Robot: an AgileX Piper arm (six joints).
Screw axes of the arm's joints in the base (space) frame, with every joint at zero. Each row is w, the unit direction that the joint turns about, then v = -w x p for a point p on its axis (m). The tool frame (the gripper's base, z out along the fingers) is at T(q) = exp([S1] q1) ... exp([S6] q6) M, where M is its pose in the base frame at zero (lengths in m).
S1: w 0 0 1 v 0 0 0
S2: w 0 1 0 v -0.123 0 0
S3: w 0 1 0 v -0.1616 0 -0.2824
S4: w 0.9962 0 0.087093 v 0 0.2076 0
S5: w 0 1 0 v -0.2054 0 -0.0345
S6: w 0.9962 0 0.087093 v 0 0.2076 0
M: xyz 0.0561 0 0.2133 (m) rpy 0 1.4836 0 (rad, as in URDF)
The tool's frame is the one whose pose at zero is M.
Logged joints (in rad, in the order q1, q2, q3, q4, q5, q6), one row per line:
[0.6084 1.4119 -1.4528 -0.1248 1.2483 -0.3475]
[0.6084 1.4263 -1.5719 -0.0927 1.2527 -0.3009]
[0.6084 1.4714 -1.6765 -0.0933 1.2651 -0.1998]
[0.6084 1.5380 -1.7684 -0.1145 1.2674 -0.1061]
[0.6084 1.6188 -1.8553 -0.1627 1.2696 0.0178]
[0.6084 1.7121 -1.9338 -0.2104 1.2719 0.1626]
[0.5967 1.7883 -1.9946 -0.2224 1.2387 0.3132]
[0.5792 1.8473 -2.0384 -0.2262 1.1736 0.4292]
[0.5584 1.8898 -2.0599 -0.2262 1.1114 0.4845]
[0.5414 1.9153 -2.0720 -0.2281 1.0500 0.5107]
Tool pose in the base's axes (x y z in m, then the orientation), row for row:
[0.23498 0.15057 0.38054 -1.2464 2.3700 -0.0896]
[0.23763 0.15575 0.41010 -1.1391 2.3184 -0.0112]
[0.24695 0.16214 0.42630 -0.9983 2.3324 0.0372]
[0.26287 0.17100 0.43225 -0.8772 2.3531 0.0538]
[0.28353 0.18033 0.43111 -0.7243 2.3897 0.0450]
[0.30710 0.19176 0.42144 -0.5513 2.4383 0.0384]
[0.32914 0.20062 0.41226 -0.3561 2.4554 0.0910]
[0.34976 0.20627 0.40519 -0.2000 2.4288 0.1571]
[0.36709 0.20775 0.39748 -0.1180 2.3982 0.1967]
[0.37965 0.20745 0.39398 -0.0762 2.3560 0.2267]
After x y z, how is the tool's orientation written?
As a rotation vector, in radians.
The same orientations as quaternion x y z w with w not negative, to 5 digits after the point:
[-0.45283 0.86104 -0.03255 0.22911]
[-0.42389 0.86275 -0.00417 0.27561]
[-0.37562 0.87760 0.01400 0.29755]
[-0.33205 0.89074 0.02037 0.30969]
[-0.27510 0.90765 0.01709 0.31653]
[-0.20926 0.92553 0.01458 0.31525]
[-0.13572 0.93580 0.03468 0.32349]
[-0.07694 0.93435 0.06044 0.34267]
[-0.04573 0.92944 0.07623 0.35809]
[-0.02980 0.92141 0.08866 0.37717]

